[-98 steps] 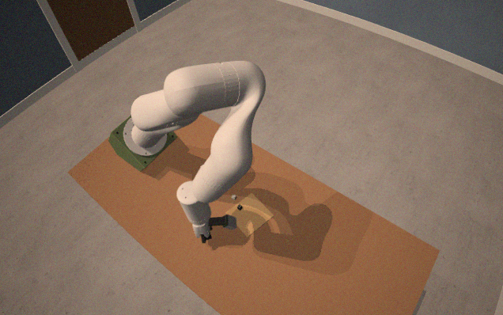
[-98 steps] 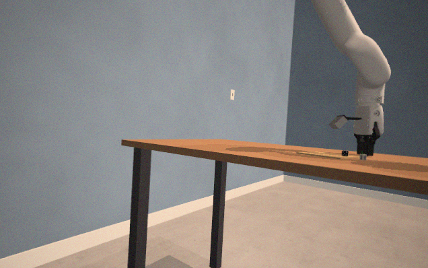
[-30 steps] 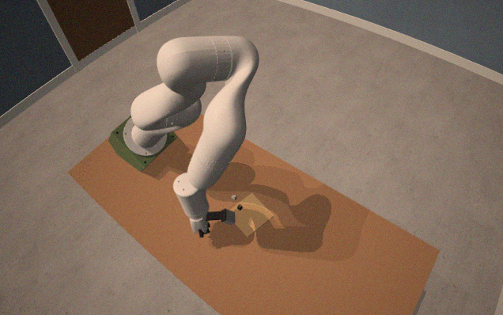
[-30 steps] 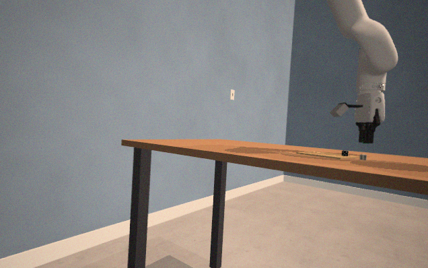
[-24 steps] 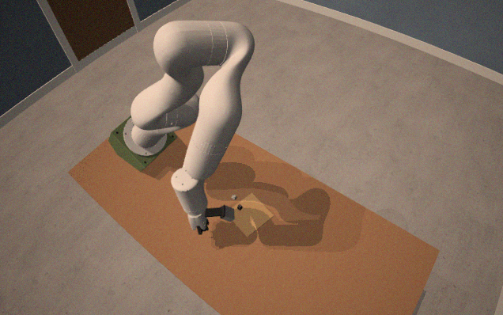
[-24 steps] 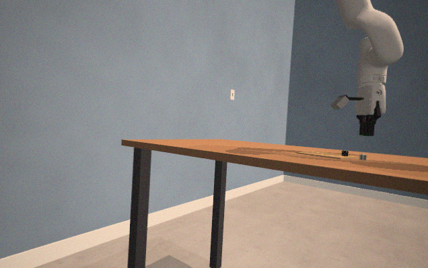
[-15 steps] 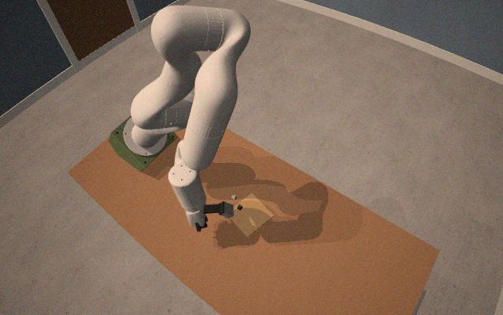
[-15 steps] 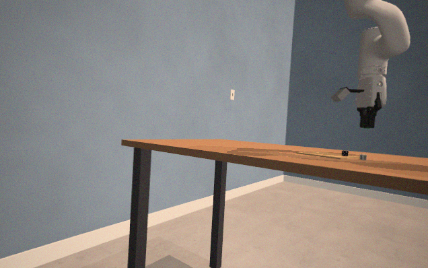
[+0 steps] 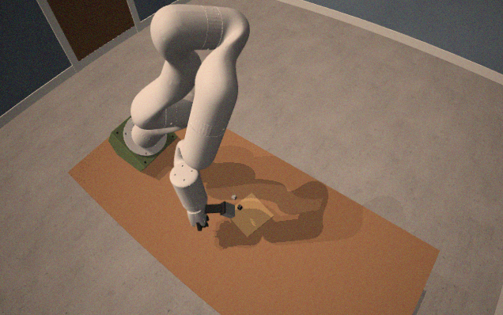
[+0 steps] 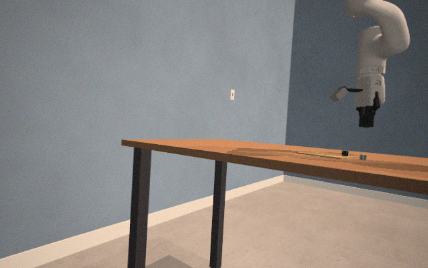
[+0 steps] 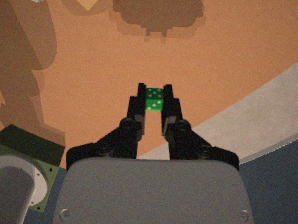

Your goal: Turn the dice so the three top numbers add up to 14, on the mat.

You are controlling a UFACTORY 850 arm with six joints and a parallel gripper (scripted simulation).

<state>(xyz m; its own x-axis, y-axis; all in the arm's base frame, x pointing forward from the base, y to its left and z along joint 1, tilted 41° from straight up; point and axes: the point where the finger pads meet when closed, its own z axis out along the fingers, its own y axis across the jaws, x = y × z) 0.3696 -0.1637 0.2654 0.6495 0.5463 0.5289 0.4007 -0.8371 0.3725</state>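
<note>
Right now my hand is 15 cm to the right of the mat, 12 cm above it and 9 cm short of it. From my hand the other things lie so: white die (18 cm to the left, 11 cm below); black die (16 cm to the left, 11 cm below, 4 cm ahead); green die (1 cm below).
</note>
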